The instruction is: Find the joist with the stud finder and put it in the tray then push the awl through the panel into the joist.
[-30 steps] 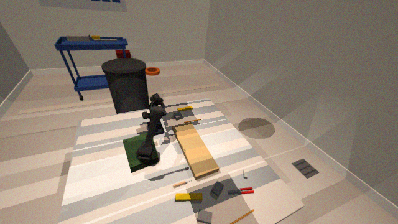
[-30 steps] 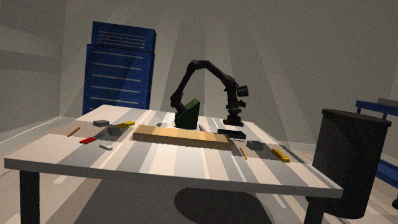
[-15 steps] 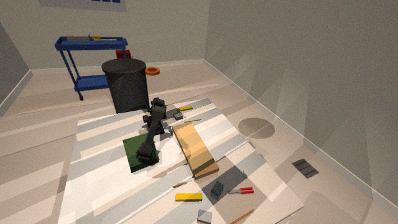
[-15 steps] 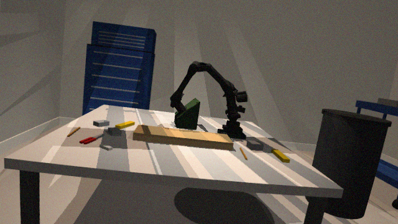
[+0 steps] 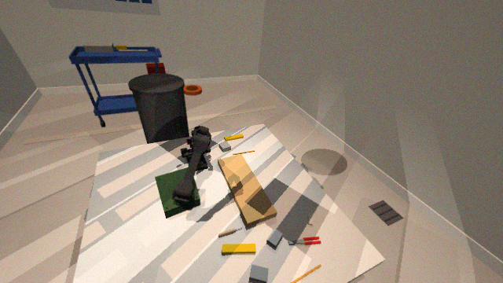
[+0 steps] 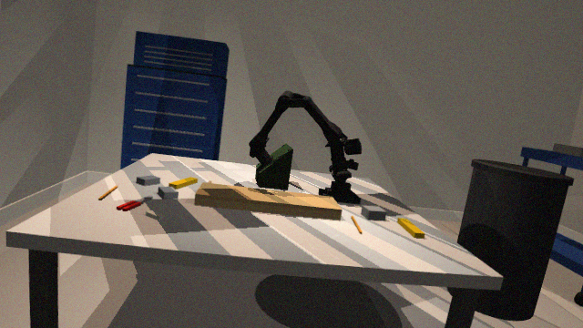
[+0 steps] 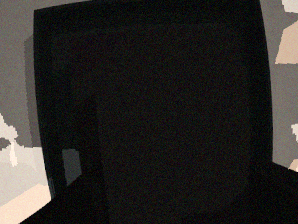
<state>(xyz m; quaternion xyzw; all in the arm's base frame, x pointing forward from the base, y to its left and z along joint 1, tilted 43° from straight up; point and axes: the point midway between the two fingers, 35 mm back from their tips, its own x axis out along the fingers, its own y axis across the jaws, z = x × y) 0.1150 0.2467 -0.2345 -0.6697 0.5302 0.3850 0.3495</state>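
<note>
My gripper tip is 1 cm to the left of the black tray and 3 cm above it. Round my gripper tip: awl 12 cm ahead, 57 cm to the right, 3 cm below; stud finder 2 cm to the right, 2 cm above.
</note>
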